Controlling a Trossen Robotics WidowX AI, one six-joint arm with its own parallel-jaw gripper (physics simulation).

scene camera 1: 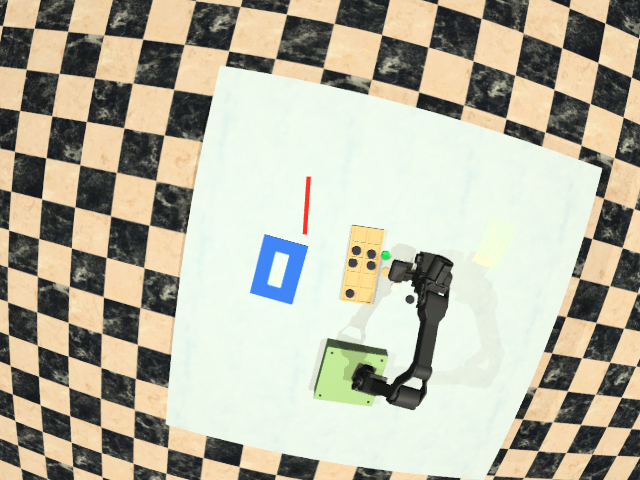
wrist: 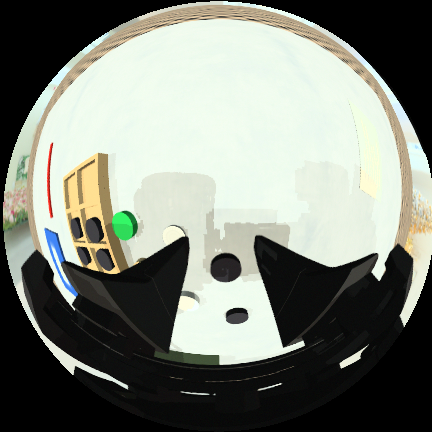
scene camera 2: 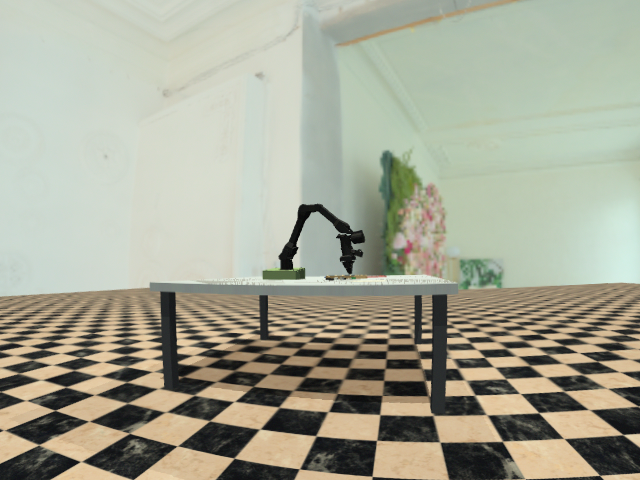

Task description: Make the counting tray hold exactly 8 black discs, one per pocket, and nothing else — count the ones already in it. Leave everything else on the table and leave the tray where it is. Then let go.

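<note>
The tan counting tray [scene camera 1: 359, 279] [wrist: 103, 170] lies flat. Two middle rows each hold two black discs; a further black disc [scene camera 1: 349, 292] sits in the end row nearest the base. The top row, the row below the filled pair and one end pocket look empty. My gripper [scene camera 2: 349, 272] [wrist: 221, 241] is open and empty, low over the table right of the tray. A loose black disc [wrist: 225, 267] shows in the gap between the fingers, on the table below the tips. Another loose black disc [wrist: 237, 316] lies nearer the base. The arm hides the fingertips in scene camera 1.
A green disc [scene camera 1: 385, 255] [wrist: 124, 225] stands close beside the tray. A tan disc [scene camera 1: 385, 271] and whitish discs [wrist: 174, 234] [wrist: 189, 301] lie near. A blue frame [scene camera 1: 263, 266], red bar [scene camera 1: 307, 206] and pale striped sheet [scene camera 1: 493, 242] [wrist: 369, 150] lie farther off. The green base [scene camera 1: 336, 374] carries the arm.
</note>
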